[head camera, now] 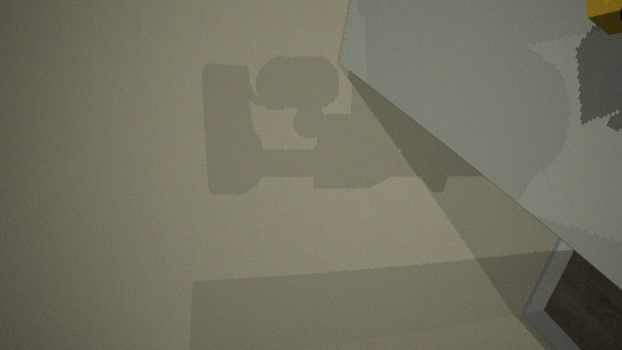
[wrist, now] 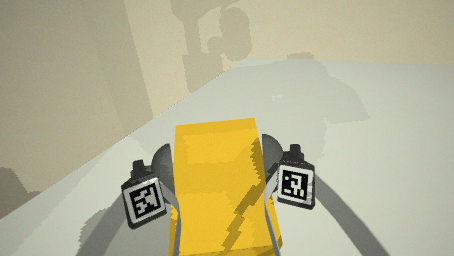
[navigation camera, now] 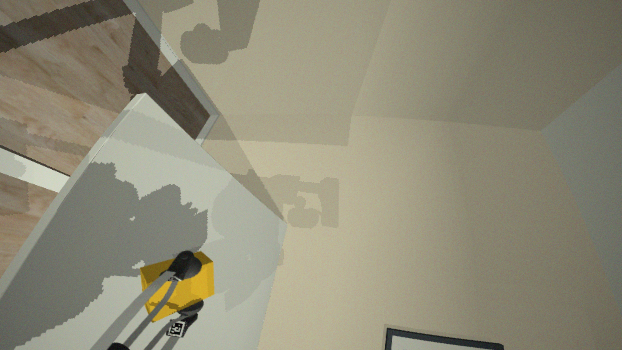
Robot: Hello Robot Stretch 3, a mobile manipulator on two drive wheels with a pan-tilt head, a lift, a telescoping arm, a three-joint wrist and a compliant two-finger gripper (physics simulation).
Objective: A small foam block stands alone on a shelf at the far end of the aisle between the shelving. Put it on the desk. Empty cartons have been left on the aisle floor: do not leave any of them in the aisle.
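A yellow foam block is between the two dark fingertips of my gripper, which is shut on it. The block and fingers are over the top of the white desk, inside its edges in the navigation view. The frames do not show clearly whether the block's underside touches the desk top. The fingers hide part of the block's sides. The aisle, the shelving and the cartons do not show in these views.
A beige wall stands right behind the desk. A dark picture frame shows at the bottom of the navigation view. Wood floor and a white desk leg part show beyond the desk's edge. Robot shadows fall on desk and wall.
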